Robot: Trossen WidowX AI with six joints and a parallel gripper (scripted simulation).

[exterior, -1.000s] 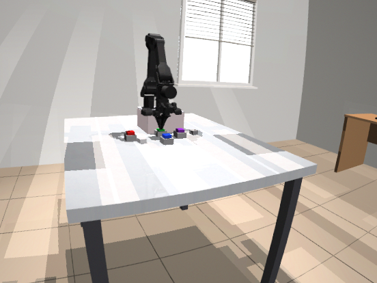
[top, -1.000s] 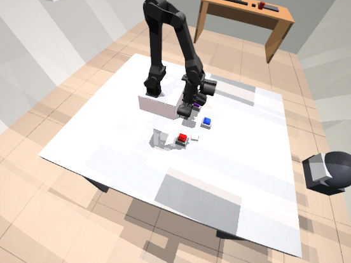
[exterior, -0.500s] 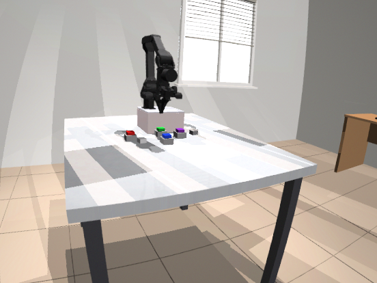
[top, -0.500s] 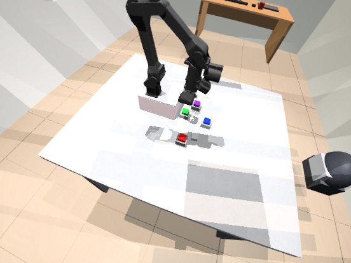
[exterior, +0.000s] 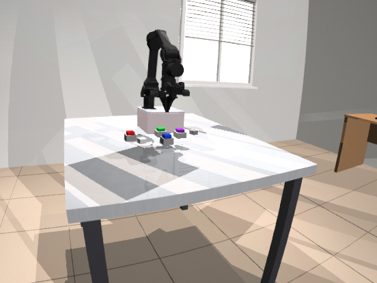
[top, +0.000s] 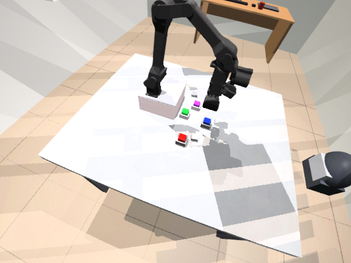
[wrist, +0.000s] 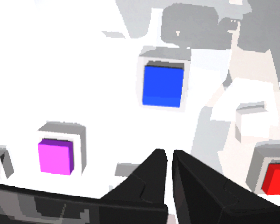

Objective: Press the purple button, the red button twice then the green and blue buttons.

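The blue button lies 100 mm below my gripper tip and 20 mm ahead of it. Also, from my gripper tip: small white block 120 mm below, 110 mm to the right, 20 mm behind; purple button 100 mm to the left, 100 mm below, 60 mm behind; green button 100 mm below, 100 mm behind, 10 mm to the left.
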